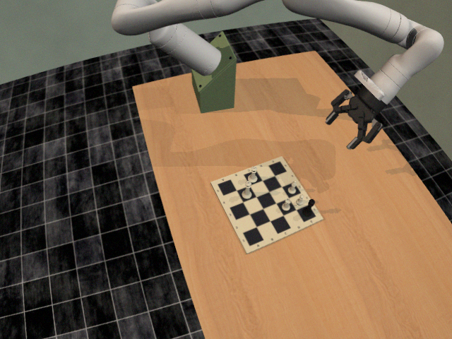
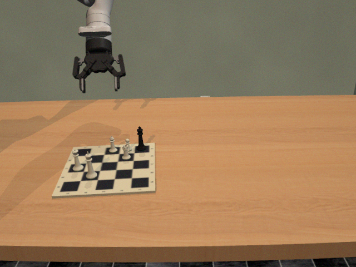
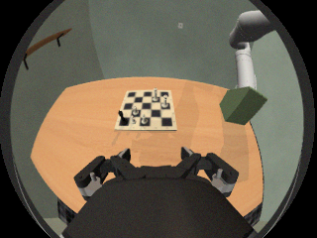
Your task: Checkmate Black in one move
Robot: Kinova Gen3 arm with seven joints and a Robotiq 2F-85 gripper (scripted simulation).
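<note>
The white chess piece is 230 mm to the right of my hand, 90 mm below it and 20 mm ahead of it. From my hand the other things lie so: white pawn: 120 mm to the right, 110 mm below, 110 mm ahead; then chessboard: 210 mm to the right, 120 mm below, 90 mm ahead; then black king: 140 mm ahead, 110 mm to the right, 90 mm below.
</note>
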